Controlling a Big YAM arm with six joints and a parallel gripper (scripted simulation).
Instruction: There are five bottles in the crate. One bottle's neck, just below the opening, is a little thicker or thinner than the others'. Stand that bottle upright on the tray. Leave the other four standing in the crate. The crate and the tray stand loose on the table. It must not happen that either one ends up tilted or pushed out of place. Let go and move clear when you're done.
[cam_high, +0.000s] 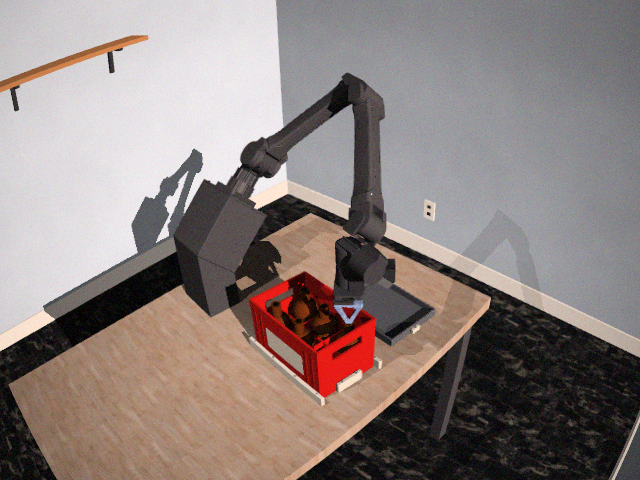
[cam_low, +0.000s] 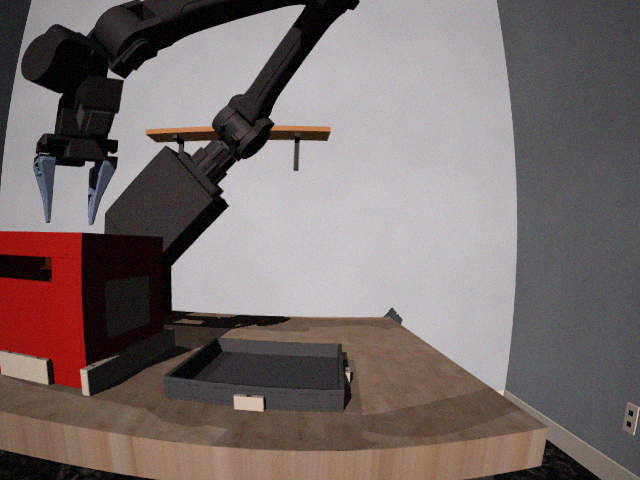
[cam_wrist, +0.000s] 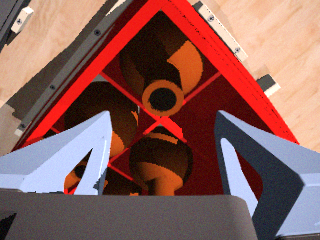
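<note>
Right now the red crate is 11 cm below my hand, 10 cm behind it and 4 cm to the right of it. Round my hand: dark grey tray: 24 cm to the left, 18 cm below, 8 cm behind.
</note>
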